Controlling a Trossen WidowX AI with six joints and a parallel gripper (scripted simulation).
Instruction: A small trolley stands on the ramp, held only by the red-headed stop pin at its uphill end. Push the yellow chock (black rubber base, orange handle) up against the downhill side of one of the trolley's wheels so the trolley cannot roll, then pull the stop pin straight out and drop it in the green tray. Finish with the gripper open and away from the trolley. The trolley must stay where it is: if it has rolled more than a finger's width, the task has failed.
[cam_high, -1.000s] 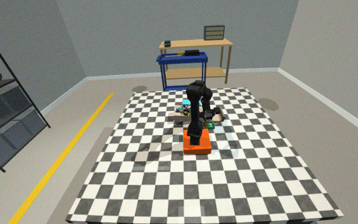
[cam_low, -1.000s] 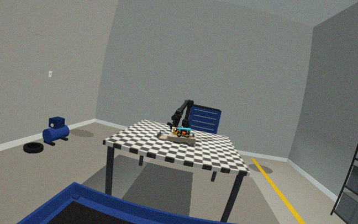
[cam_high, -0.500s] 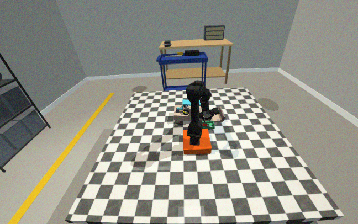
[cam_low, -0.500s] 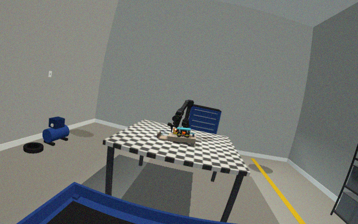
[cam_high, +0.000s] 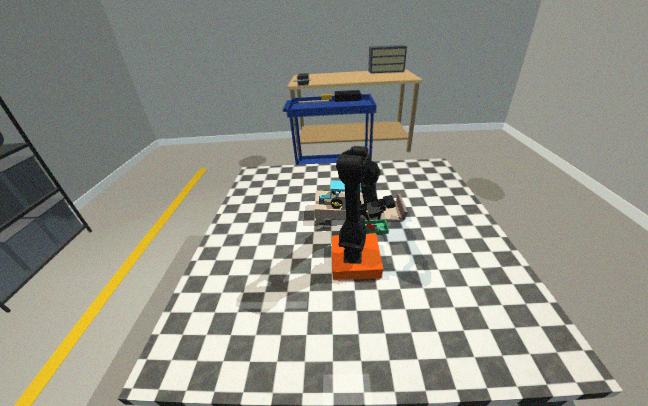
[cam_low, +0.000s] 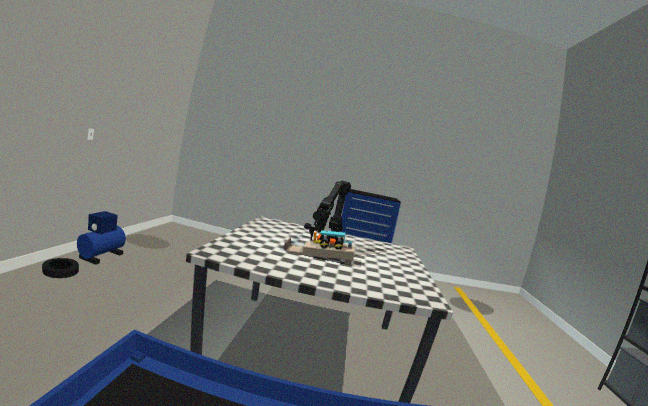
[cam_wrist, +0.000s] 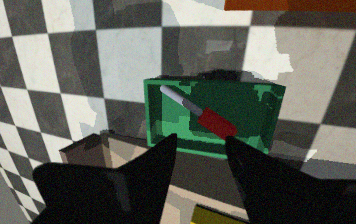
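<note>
My gripper tip is 3 cm above the red-headed stop pin, 1 cm to the left of it and 1 cm past it. Also, from my gripper tip: green tray: 5 cm below, 1 cm behind; yellow chock: 6 cm ahead, 4 cm above, 3 cm to the left; tan ramp: 12 cm to the left, 10 cm ahead.
</note>
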